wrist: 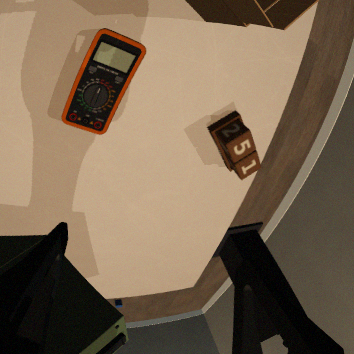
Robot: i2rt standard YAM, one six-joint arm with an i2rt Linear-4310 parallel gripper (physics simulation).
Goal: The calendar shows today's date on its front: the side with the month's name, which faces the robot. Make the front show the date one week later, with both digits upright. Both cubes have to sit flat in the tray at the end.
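Note:
The calendar (220, 145) is a small dark brown wooden block in the right half of the wrist view, standing at a slant near the table's right rim. White digits 2, 5 and 1 show on its cubes, the 2 on a darker, shaded face. The digits are turned sideways in this view. I cannot tell from here which faces are the front, and the month's name does not show. My gripper (159, 251) is open, with its fingers wide apart at the bottom of the view. Nothing is between the fingertips. The calendar lies beyond the right fingertip, apart from it.
An orange and black multimeter (96, 95) lies at the upper left. A dark wooden object (235, 11) cuts into the top right edge. The table's brown rim (295, 130) curves down the right side. A dark shape with a green edge (104, 338) is at the lower left.

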